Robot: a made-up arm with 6 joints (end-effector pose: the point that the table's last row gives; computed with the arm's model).
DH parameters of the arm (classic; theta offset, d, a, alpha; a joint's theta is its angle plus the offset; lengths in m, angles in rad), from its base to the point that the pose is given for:
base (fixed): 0.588 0 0.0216 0
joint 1: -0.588 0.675 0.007 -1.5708
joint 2: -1.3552 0 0.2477 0
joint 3: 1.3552 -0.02 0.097 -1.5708
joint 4: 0 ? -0.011 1.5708
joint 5: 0 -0.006 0.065 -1.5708
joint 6: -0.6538 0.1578 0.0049 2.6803
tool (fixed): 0.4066 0.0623 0 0
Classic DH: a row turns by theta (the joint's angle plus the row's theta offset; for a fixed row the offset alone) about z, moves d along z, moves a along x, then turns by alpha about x.
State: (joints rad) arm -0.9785 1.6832 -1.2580 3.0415 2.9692 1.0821
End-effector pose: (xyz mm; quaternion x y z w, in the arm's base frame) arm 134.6 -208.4 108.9 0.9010 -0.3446 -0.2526 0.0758
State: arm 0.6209 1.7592 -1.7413 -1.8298 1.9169 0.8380
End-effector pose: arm 380.3 82.8 12.9 0.7892 -0.2484 -0.5581 0.0629
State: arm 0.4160 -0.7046 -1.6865 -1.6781 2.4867 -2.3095
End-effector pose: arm 176.1 -63.4 1341.2 -0.1551 0.3279 0.8912 0.2722
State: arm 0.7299 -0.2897 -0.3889 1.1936 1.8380 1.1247
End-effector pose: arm 245.7 360.5 511.4 0.1547 0.6592 0.2210 0.7020
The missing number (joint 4, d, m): 0.527
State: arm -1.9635 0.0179 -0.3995 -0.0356 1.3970 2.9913
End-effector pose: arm -144.2 -243.1 336.2 -0.1333 -0.6168 0.6935 0.3477
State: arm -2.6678 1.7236 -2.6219 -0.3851 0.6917 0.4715
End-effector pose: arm -684.1 -337.6 233.2 -0.1489 0.3561 -0.7319 0.5616
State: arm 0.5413 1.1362 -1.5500 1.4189 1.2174 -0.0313
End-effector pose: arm 485.0 375.3 210.9 0.3358 0.1825 0.2792 0.8809
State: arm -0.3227 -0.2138 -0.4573 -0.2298 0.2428 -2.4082
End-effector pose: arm 480.0 -192.8 499.1 0.2448 0.1010 -0.9524 0.1512
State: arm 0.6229 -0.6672 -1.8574 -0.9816 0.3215 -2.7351
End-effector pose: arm 161.3 87.8 1503.0 0.7223 -0.3806 -0.3015 0.4925
